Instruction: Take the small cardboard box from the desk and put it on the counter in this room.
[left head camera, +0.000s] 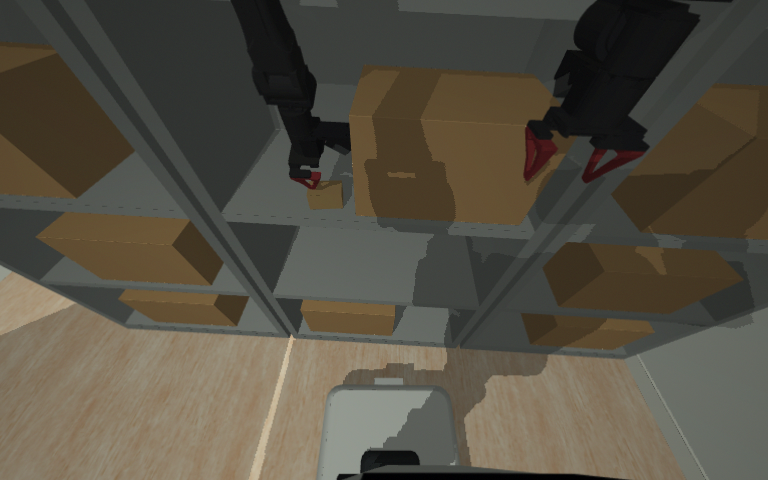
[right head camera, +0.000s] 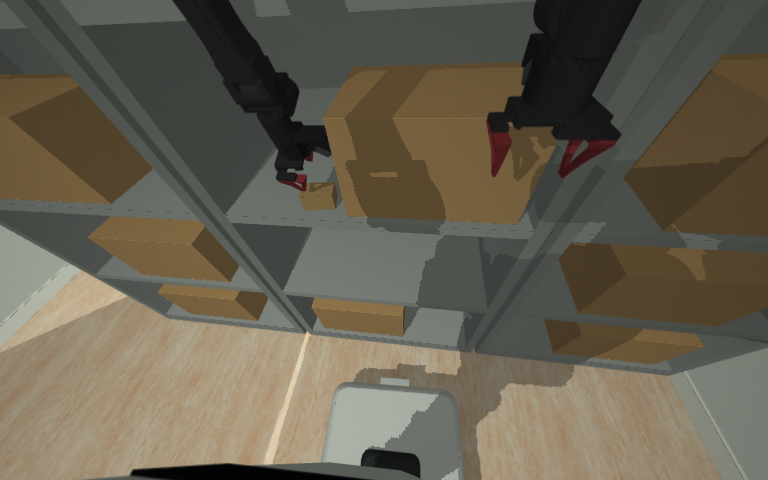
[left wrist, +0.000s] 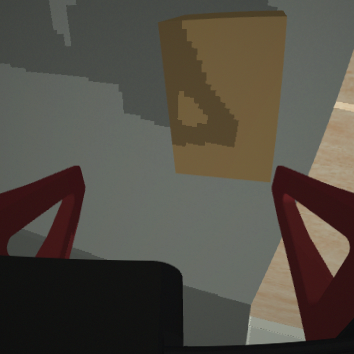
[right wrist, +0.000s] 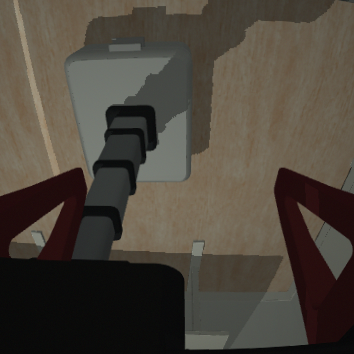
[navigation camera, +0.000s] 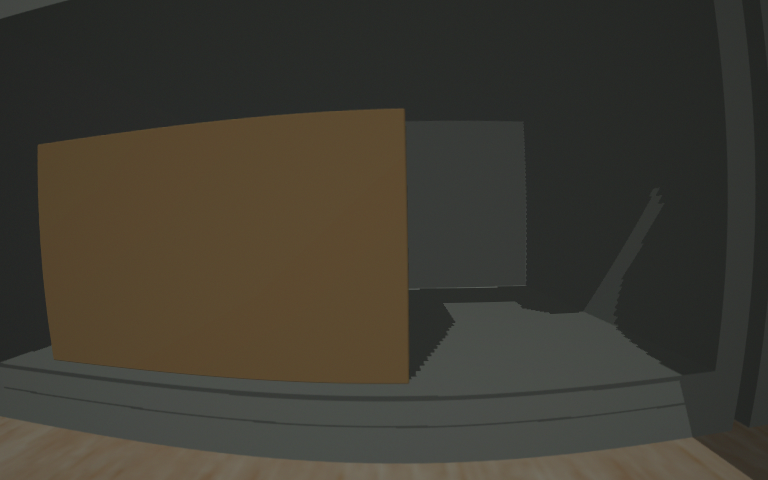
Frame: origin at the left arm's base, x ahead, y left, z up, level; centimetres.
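Seen in the pictures: left gripper, between the fingertips: (left head camera: 315, 173) (right head camera: 306, 175) (left wrist: 178, 176); right gripper, between the fingertips: (left head camera: 554, 179) (right head camera: 526, 175) (right wrist: 179, 178).
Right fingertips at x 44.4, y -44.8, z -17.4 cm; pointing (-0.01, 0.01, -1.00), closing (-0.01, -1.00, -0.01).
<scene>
Pixels of each thing's middle, then the offset from my right fingertips to it. Level surfaces: height alone.
- small cardboard box, middle of its body: (left wrist: 226, 94) (left head camera: 326, 194) (right head camera: 319, 196) dx +20.3, dy +43.3, dz -22.1 cm
- grey shelf surface, height of its surface: dz -24.6 cm
- large box, middle of its body: (right head camera: 433, 143) (left head camera: 442, 146) dx +28.4, dy +11.9, dz -11.1 cm
The small cardboard box (left head camera: 325, 196) (right head camera: 318, 198) (left wrist: 245, 70) stands on a grey shelf surface (left head camera: 257, 189) (right head camera: 254, 195) (left wrist: 100, 125), left of a much larger box in both head views. My left gripper (left head camera: 313, 181) (right head camera: 307, 174) (left wrist: 178, 176) is open, close behind the small box. In the left wrist view the box lies beyond the fingertips, nearer the right-hand finger, and is not gripped. My right gripper (left head camera: 556, 180) (right head camera: 528, 174) (right wrist: 179, 178) is open and empty in front of the large box's right end. I cannot identify a desk or a separate counter.
The large box (left head camera: 441, 164) (right head camera: 424, 164) (navigation camera: 226, 249) fills much of the middle bay. Further boxes (left head camera: 130, 254) (left head camera: 348, 318) (left head camera: 640, 283) stand in the grey shelf unit's other compartments. My base (left head camera: 390, 424) (right head camera: 396, 418) (right wrist: 165, 155) stands on the wood floor before it.
</scene>
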